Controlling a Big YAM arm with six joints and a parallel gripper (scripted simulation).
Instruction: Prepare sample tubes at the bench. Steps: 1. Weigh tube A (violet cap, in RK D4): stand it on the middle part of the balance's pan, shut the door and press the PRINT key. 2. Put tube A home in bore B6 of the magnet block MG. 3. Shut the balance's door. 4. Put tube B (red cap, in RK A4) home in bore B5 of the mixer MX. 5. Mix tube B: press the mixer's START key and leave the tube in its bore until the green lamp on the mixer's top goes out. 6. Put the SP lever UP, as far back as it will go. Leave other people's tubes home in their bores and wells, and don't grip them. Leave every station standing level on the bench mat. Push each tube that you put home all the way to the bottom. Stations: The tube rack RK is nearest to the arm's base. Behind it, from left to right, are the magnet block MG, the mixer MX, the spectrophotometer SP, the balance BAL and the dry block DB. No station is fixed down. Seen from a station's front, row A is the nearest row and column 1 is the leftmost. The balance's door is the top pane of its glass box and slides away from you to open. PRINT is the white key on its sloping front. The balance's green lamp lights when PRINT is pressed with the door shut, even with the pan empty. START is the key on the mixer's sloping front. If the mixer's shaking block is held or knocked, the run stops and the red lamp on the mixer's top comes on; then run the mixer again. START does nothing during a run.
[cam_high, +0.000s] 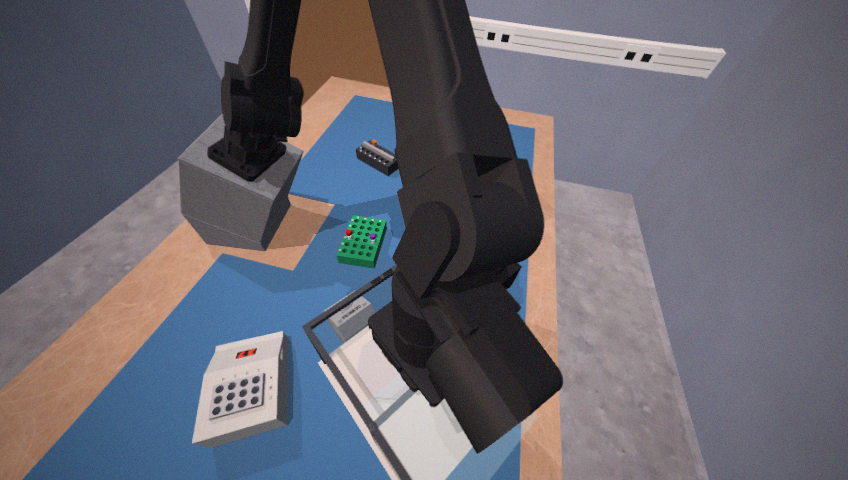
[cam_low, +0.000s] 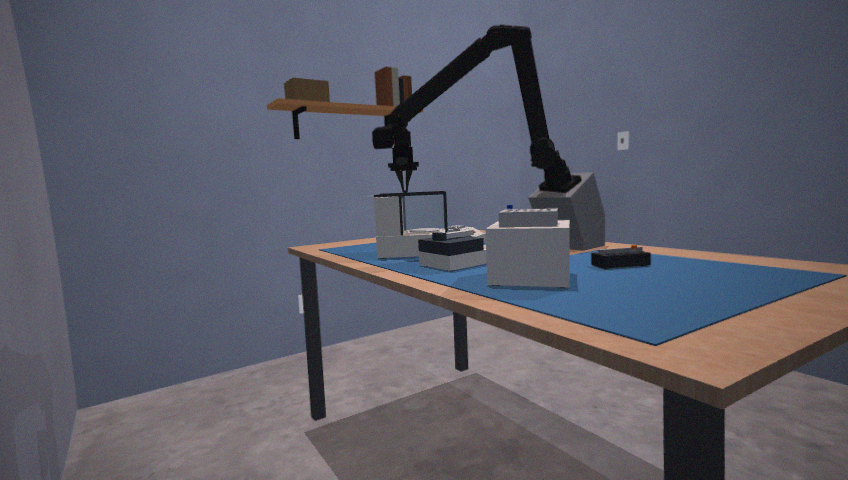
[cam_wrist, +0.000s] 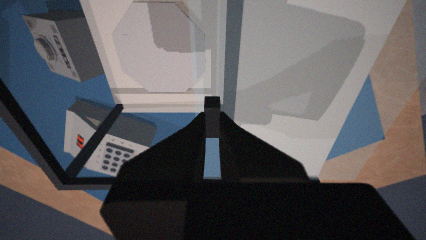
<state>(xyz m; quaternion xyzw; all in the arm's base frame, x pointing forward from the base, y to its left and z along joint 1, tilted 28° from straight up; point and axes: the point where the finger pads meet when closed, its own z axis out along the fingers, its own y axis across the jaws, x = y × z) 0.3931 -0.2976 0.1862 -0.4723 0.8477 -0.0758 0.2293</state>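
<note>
My hand is 3 cm short of the balance door, 1 cm to the left of it and 1 cm above it. The rest, counted from my hand: dry block DB (27 cm behind, 6 cm to the right, 19 cm below); SP lever (2 cm behind, 29 cm to the left, 13 cm below); white print key (18 cm behind, 11 cm to the left, 15 cm below).
</note>
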